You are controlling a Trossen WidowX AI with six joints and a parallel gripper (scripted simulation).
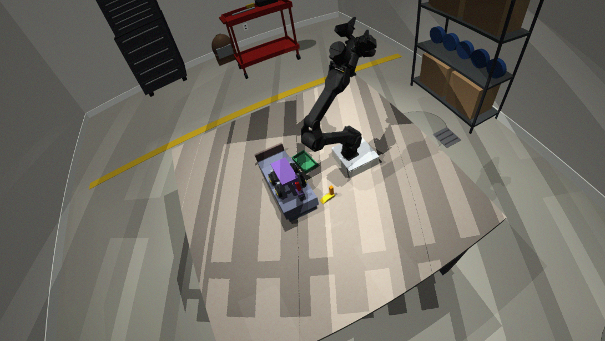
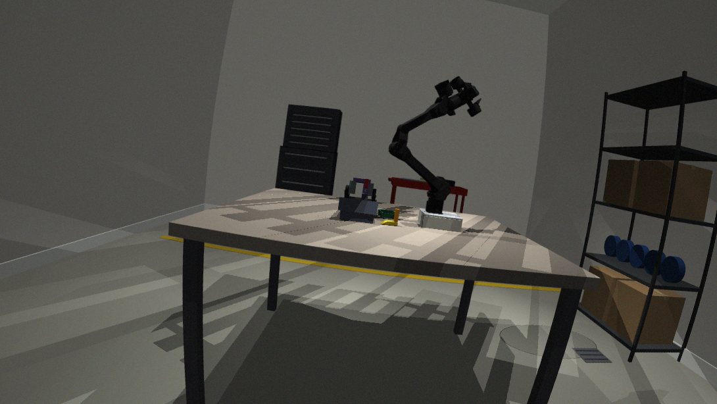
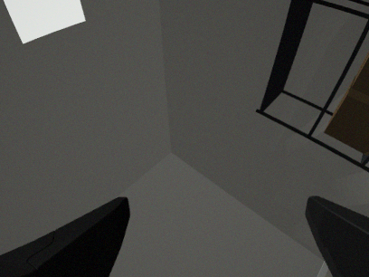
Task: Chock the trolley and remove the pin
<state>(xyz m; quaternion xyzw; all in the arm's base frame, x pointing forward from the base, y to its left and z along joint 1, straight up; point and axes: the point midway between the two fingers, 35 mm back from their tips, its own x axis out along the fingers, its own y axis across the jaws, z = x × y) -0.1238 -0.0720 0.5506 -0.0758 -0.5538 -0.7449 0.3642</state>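
Right now the yellow chock is 350 mm ahead of my gripper tip, 200 mm to the left of it and 600 mm below it. Round my gripper tip: red-headed stop pin: 460 mm ahead, 170 mm to the left, 500 mm below; purple trolley: 470 mm ahead, 70 mm to the left, 510 mm below; green tray: 330 mm ahead, 40 mm to the right, 630 mm below.
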